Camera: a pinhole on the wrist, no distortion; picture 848 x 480 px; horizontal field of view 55.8 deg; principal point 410.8 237.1 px. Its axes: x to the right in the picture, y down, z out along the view. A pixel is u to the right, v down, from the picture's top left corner.
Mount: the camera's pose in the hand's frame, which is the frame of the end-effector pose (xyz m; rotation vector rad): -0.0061 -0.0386 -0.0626 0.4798 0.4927 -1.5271
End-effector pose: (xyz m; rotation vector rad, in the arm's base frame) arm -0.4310 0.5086 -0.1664 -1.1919 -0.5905 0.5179
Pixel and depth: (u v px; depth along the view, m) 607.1 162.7 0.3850
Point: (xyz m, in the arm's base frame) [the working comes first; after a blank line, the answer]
In the camera's frame: 0.0944 -0.0358 0.3850

-0.5717 0.5203 0.2012
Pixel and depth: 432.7 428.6 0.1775
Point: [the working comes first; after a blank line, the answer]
In the camera's frame: 0.0049 0.0424 0.1775

-0.4469 0.5454 -0.0013
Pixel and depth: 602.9 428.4 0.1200
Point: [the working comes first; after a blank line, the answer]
In the camera's frame: 0.0288 0.0287 0.1200

-0.4179 0.4978 -0.0323
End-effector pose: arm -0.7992 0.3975 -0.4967 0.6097 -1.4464 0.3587
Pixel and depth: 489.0 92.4 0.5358
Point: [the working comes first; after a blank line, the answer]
In the camera's frame: 0.0523 -0.0968 0.5358

-0.8634 -0.1042 -0.6590
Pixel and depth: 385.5 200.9 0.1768
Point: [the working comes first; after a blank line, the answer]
In the camera's frame: -0.0056 -0.0080 0.1768

-0.7904 0.2403 -0.5320
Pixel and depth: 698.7 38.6 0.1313
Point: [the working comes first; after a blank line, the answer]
In the camera's frame: 0.0472 -0.0325 0.1313

-0.7292 0.2701 -0.5607
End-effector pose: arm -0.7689 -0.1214 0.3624 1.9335 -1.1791 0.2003
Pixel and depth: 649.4 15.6 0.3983
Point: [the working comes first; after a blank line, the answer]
In the camera's frame: 0.1187 -0.1102 0.3983

-0.5948 -0.1109 -0.0305
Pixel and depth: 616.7 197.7 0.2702
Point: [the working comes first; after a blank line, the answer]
In the camera's frame: 0.0695 -0.0133 0.2702

-0.6113 -0.1423 0.1337
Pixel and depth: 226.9 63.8 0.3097
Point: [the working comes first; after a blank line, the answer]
In the camera's frame: -0.0711 -0.0670 0.3097

-0.7435 -0.2098 0.0871
